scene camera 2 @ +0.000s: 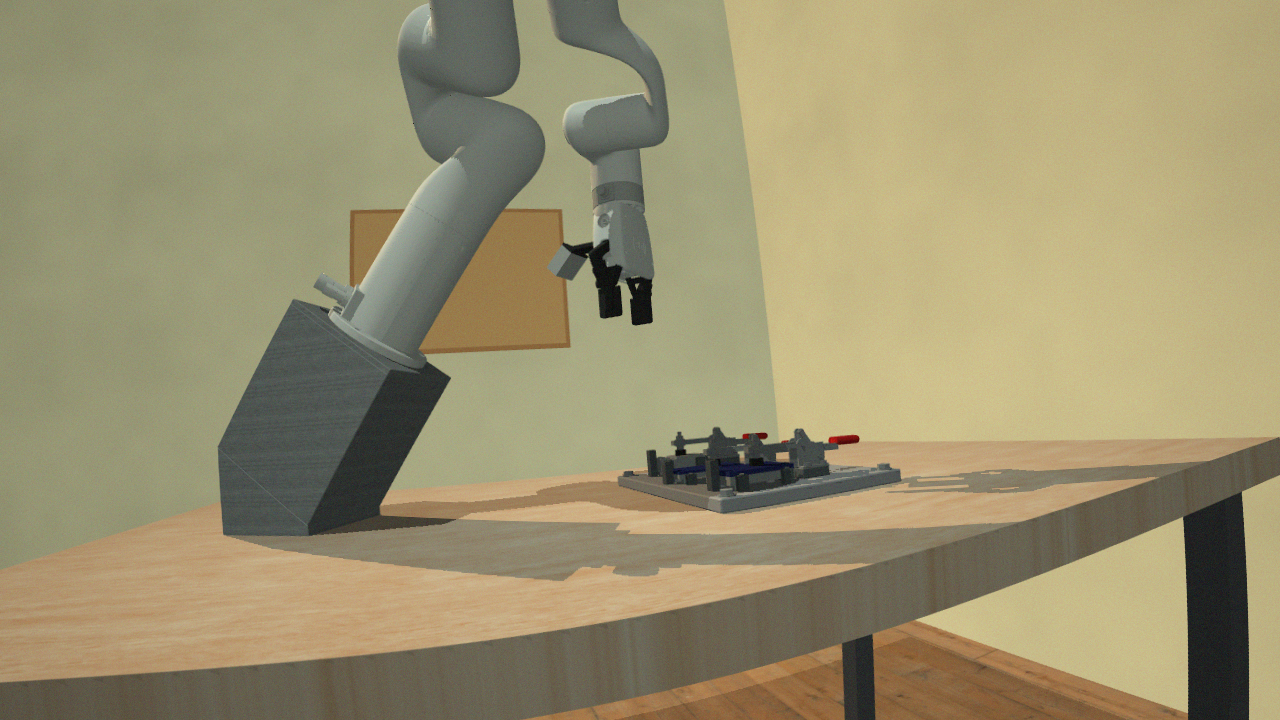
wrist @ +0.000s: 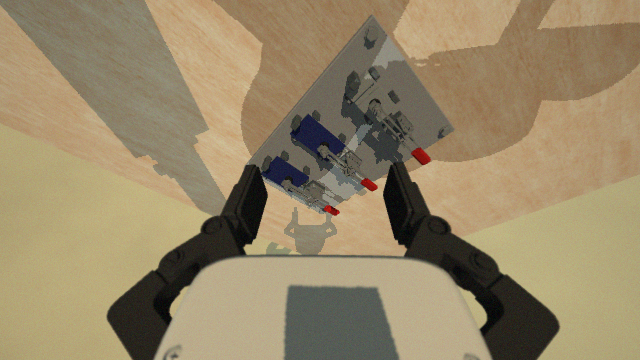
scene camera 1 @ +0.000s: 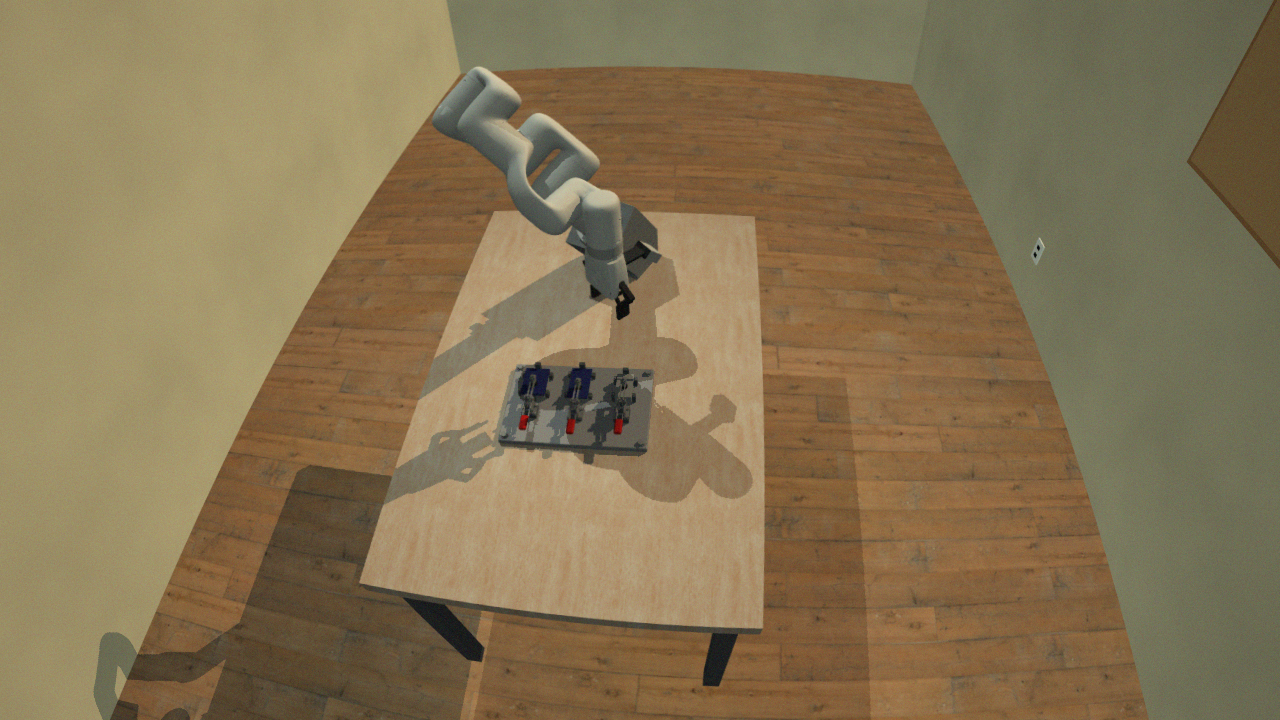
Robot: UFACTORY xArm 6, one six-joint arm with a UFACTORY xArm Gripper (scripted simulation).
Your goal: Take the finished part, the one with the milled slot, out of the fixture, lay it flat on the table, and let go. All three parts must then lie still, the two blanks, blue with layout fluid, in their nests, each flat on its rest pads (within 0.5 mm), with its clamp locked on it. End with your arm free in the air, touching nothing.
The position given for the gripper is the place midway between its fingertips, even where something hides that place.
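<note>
You'd see the gripper point(scene camera 2: 627, 320), point(wrist: 324, 179), point(scene camera 1: 610, 305) here, and there's a grey part point(wrist: 369, 89) as well.
</note>
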